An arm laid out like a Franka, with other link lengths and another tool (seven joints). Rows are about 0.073 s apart.
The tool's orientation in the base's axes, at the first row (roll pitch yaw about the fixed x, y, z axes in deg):
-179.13, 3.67, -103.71
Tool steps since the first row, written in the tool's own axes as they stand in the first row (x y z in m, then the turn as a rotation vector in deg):
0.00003, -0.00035, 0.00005, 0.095, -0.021, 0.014
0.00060, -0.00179, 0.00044, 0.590, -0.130, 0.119
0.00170, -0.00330, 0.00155, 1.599, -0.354, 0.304
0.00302, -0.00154, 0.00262, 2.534, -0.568, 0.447
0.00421, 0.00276, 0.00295, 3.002, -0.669, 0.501
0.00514, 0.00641, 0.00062, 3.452, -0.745, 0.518
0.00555, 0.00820, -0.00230, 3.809, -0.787, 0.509
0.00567, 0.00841, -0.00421, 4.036, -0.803, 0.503
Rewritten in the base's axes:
0.00033, -0.00011, -0.00005, -0.002, -0.096, -0.020
0.00161, -0.00098, -0.00045, -0.010, -0.596, -0.155
0.00285, -0.00234, -0.00161, -0.025, -1.617, -0.400
0.00086, -0.00314, -0.00278, -0.034, -2.566, -0.600
-0.00359, -0.00325, -0.00325, -0.045, -3.040, -0.682
-0.00742, -0.00342, -0.00104, -0.077, -3.494, -0.727
-0.00935, -0.00356, 0.00182, -0.121, -3.850, -0.740
-0.00963, -0.00374, 0.00371, -0.160, -4.075, -0.748

